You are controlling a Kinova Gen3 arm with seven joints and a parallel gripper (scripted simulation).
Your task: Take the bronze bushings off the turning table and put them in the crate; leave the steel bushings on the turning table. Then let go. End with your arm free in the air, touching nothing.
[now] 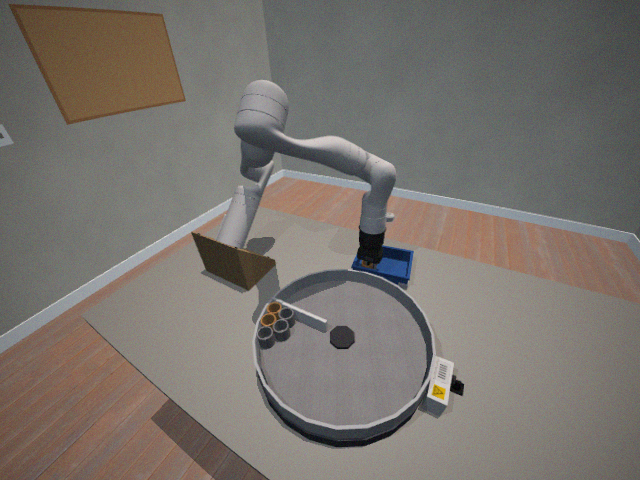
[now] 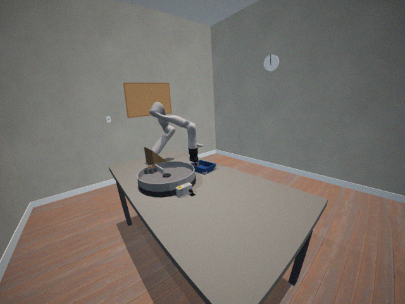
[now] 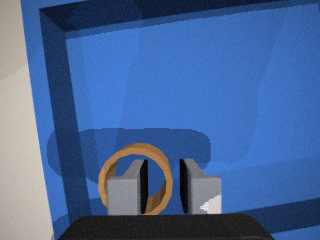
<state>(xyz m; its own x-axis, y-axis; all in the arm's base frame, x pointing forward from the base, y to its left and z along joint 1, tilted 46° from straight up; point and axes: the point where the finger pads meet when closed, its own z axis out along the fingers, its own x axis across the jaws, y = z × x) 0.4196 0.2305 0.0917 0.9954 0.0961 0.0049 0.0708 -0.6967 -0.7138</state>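
Now: the blue crate 40 mm to the left of my hand, 30 mm ahead of it and 20 mm below it. Also, from my hand: round grey turning table: 300 mm to the right, 60 mm ahead, 10 mm above.
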